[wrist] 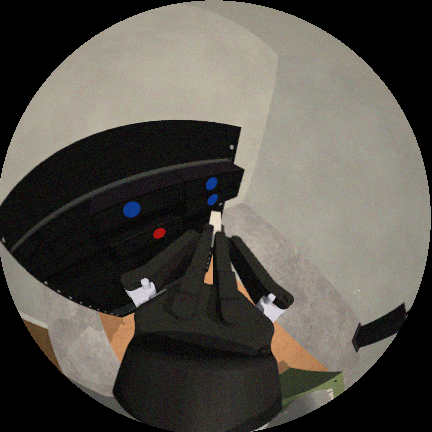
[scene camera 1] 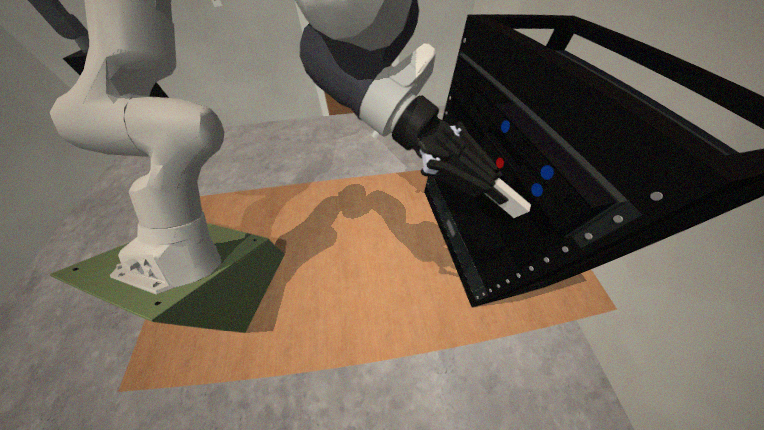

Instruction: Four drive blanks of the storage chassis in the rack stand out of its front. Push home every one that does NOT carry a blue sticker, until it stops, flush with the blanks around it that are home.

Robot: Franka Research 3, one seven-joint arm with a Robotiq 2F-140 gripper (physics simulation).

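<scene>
The storage chassis is a dark block in the black rack (scene camera 1: 604, 101) (wrist: 150, 142). Its blanks are nearly black, so their edges and how far each stands out are hard to tell. One blue sticker (scene camera 1: 505, 126) (wrist: 131, 209) is apart from the others. A second blue sticker (scene camera 1: 546, 172) (wrist: 211, 183) sits just above a third blue sticker (scene camera 1: 536, 189) (wrist: 212, 199). A red sticker (scene camera 1: 499, 162) (wrist: 159, 233) marks a lower blank. My gripper (scene camera 1: 512, 198) (wrist: 214, 218) is shut and empty, its pale tips in front of the rack, below the paired blue stickers. Contact cannot be told.
The rack's lower front rail (scene camera 1: 457, 240) and its side edge with screws (scene camera 1: 574, 256) border the opening. The rack stands on an orange-brown mat (scene camera 1: 347, 320). The arm's base stands on a green wedge (scene camera 1: 213, 299) (wrist: 310, 382) at the mat's other end.
</scene>
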